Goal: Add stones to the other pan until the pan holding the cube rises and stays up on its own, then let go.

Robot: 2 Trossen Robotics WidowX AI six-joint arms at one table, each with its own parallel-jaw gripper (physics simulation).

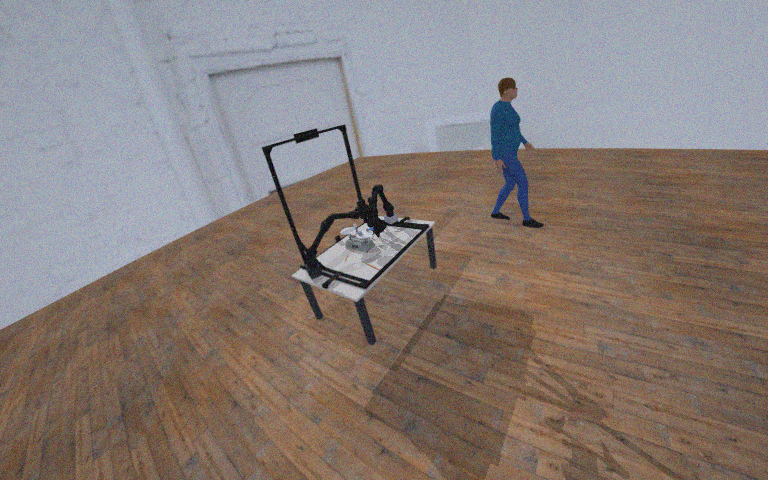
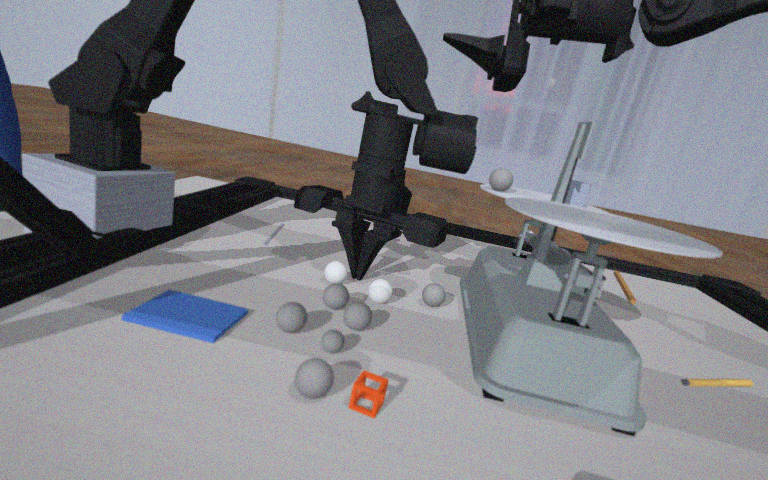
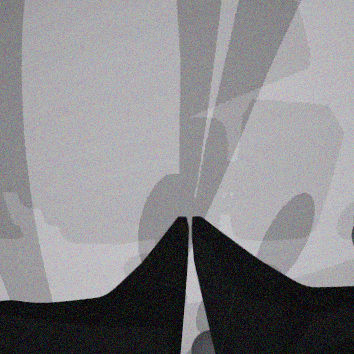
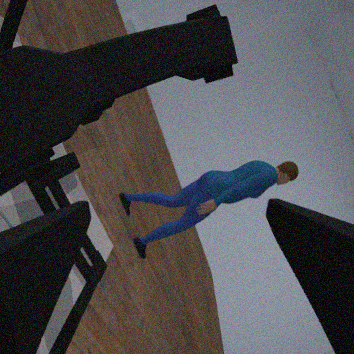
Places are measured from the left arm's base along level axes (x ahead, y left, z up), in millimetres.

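Where they show: left gripper, fingertip midpoint: [image 1: 378, 237] [image 2: 357, 278] [image 3: 188, 224]; right gripper, fingertip midpoint: [image 1: 376, 204] [image 4: 179, 208]; left arm's base, origin of the base link: [image 1: 390, 215] [image 2: 105, 163]; right arm's base, origin of the base link: [image 1: 312, 266].
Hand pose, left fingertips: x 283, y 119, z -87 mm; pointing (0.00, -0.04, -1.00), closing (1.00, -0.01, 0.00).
Things, the pixels of their centre, and the offset from my left fingertips.
- grey-green balance scale, body centre: [image 2: 555, 239] [image 1: 357, 235] dx +212, dy -12, dz +116 mm
- pale blue cube, body centre: [image 2: 572, 194] dx +217, dy +57, dz +159 mm
- blue slab, body centre: [image 2: 189, 314] dx -72, dy -204, dz +2 mm
- orange open-frame cube, body centre: [image 2: 368, 393] dx +111, dy -223, dz +10 mm
- thin grey rod, body centre: [image 2: 274, 233] dx -174, dy +68, dz +0 mm
My left gripper [image 2: 357, 277] [image 3: 188, 224] is shut with no stone between its tips, low over the table just behind the stones. Two white stones [image 2: 335, 272] [image 2: 380, 290] and several grey stones [image 2: 357, 315] lie in a loose group; one grey stone [image 2: 433, 294] lies nearer the scale. The grey-green balance scale [image 2: 557, 350] stands at the right. A grey stone [image 2: 501, 179] is on its far pan [image 2: 523, 194]; the near pan [image 2: 617, 228] is tilted. A pale blue cube [image 2: 578, 193] shows behind the post; I cannot tell which pan bears it. My right gripper [image 4: 179, 208] is open, high near the scale.
A blue slab [image 2: 184, 315] lies left of the stones and an orange open-frame cube [image 2: 368, 394] in front. Two yellow sticks [image 2: 718, 383] [image 2: 625, 286] lie right of the scale, a thin grey rod [image 2: 274, 233] at the back left. A person [image 1: 509, 152] [image 4: 215, 190] is beyond the table.
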